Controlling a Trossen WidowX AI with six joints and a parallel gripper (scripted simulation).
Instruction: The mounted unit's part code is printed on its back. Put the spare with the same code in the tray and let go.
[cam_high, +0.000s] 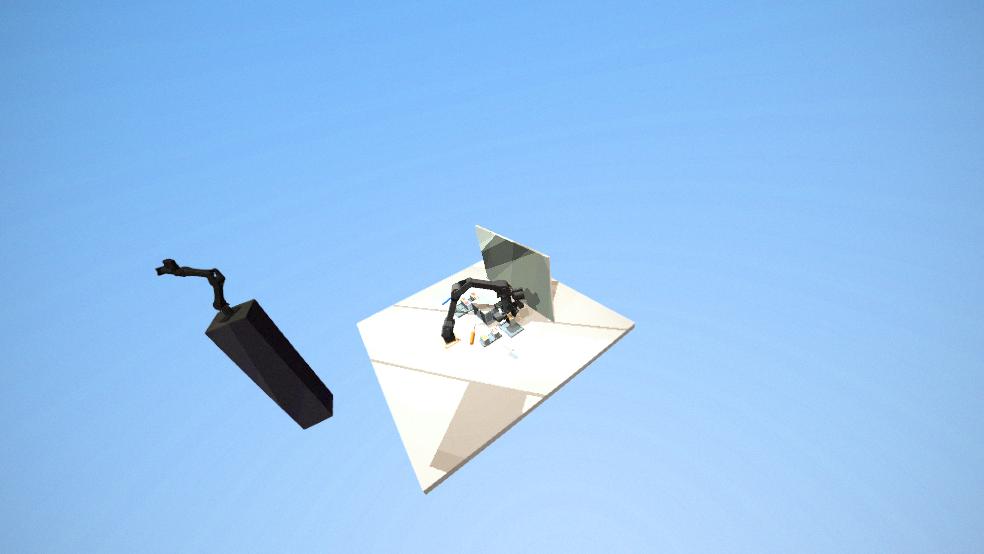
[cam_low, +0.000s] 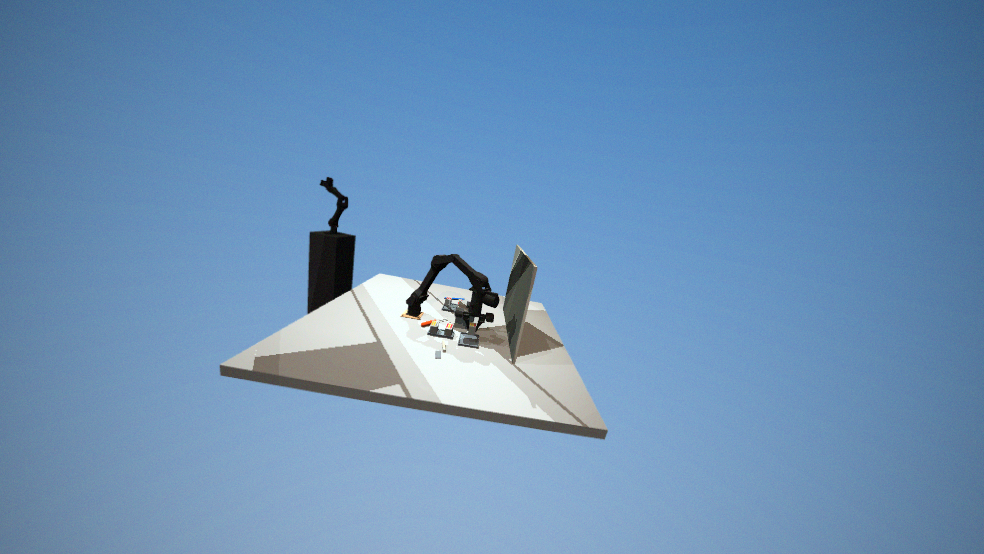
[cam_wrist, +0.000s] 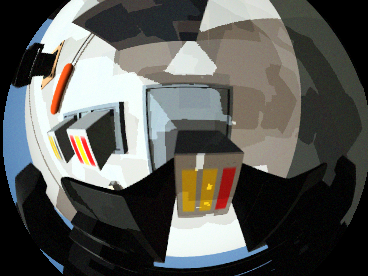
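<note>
My gripper tip is now 1 cm past the flat tray and 5 cm above it. The rest, counted from my gripper tip: tall mirror-like panel 17 cm ahead, 24 cm to the left, 17 cm above; grey mounted unit 8 cm behind, 20 cm to the left; spare 2 cm above.
</note>
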